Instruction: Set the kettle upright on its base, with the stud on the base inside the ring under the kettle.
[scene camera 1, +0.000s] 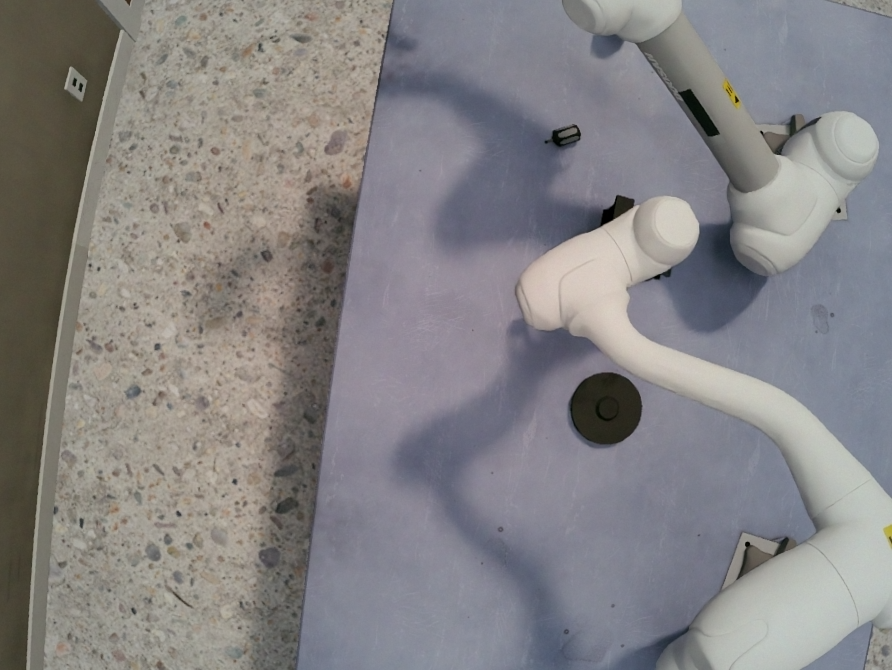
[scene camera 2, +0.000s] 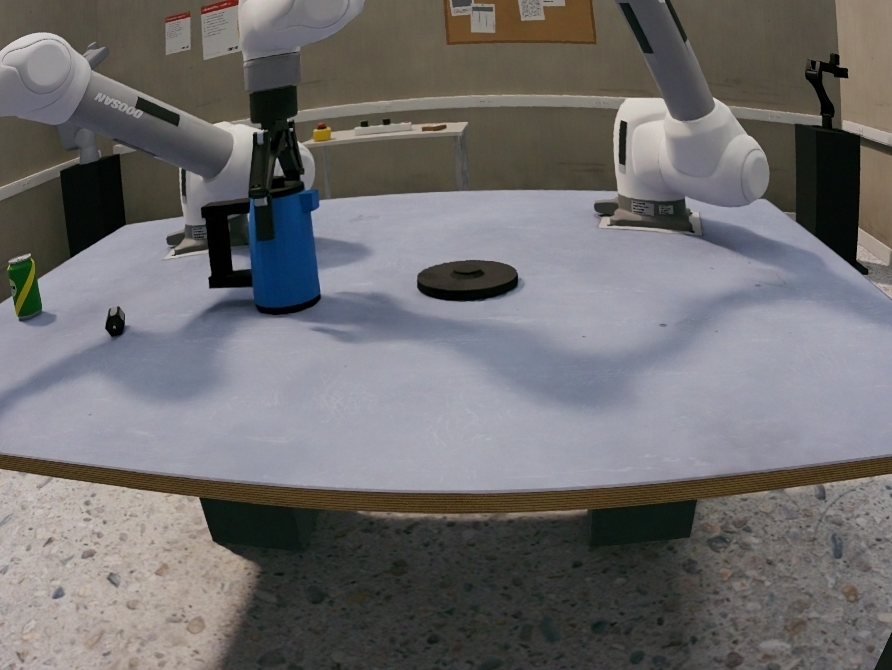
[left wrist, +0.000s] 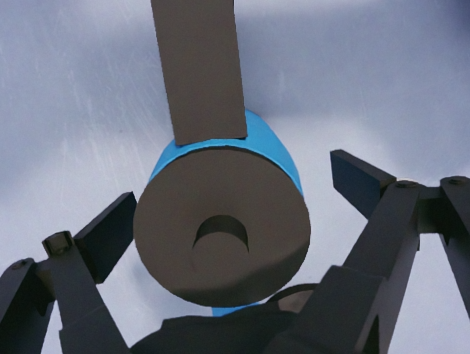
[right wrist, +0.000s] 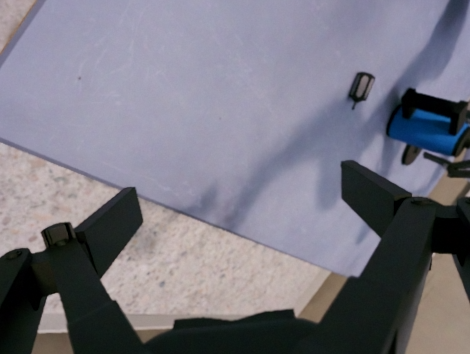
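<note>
The blue kettle stands upright on the table, apart from its base; its underside and ring are hidden. In scene camera 1 the left arm covers most of it, and its black handle shows. The round black base lies flat, with its stud up. My left gripper points down, open, its fingers on either side of the kettle's top. My right gripper is open and empty, away from the kettle.
A small black object lies on the table on the handle side of the kettle. A green can stands at the far left in scene camera 2. The left forearm passes over the table near the base.
</note>
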